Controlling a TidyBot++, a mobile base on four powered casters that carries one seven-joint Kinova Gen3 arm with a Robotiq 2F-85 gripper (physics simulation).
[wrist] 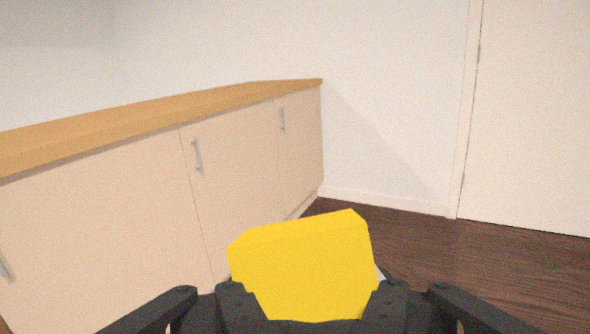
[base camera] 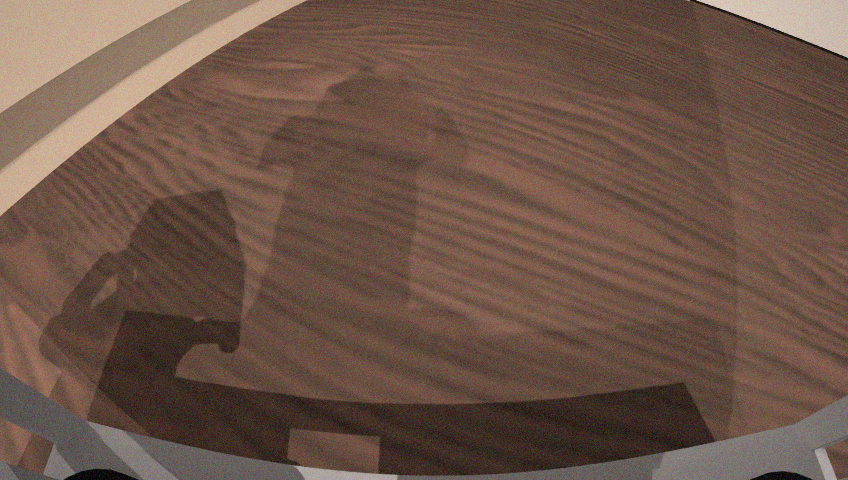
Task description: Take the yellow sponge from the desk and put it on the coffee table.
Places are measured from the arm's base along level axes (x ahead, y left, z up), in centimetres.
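Pixels of known places: gripper, fingertip midpoint: (wrist: 309, 275).
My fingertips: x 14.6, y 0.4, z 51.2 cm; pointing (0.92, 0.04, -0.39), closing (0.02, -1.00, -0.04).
Behind a point stands the place of what it marks.
The yellow sponge (wrist: 304, 270) {x 11.5, y 0.5, z 54.4 cm} is between the two fingertips at the bottom middle of the wrist view. My gripper (wrist: 309, 275) {x 14.6, y 0.4, z 51.2 cm} is shut on it, with one dark finger on each side. The sponge is held up off any surface, and its lower part is hidden behind the gripper. The desk and the coffee table do not show in the wrist view or the base camera view.
A low cabinet (wrist: 240, 165) {x 115.8, y 32.1, z 21.4 cm} with a wooden top (wrist: 150, 111) {x 93.8, y 55.2, z 51.3 cm} runs along the left of the wrist view. A white wall (wrist: 390, 100) {x 180.0, y -51.2, z 36.2 cm} and a door (wrist: 535, 125) {x 143.5, y -122.5, z 25.2 cm} stand behind and right. The base camera view shows dark wood floor (base camera: 535, 237) {x 41.0, y -9.4, z -39.7 cm} with shadows of the robot.
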